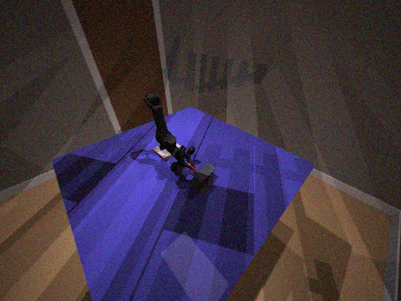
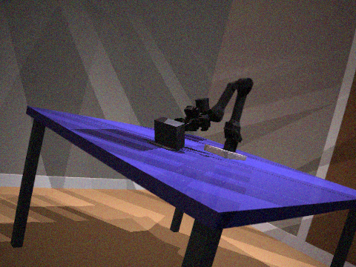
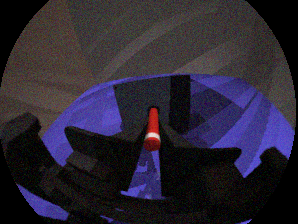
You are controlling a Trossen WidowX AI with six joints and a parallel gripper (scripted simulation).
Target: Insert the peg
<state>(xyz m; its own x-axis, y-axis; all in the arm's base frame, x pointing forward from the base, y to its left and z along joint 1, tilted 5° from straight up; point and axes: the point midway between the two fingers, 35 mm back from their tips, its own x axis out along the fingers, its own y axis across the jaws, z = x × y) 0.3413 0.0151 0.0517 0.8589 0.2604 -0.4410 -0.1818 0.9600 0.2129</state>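
Now: the dark sloped panel 60 mm ahead of my gripper tip, 20 mm to the left of it and 30 mm below it. The rest, counted from my gripper tip: red peg (10 mm behind).
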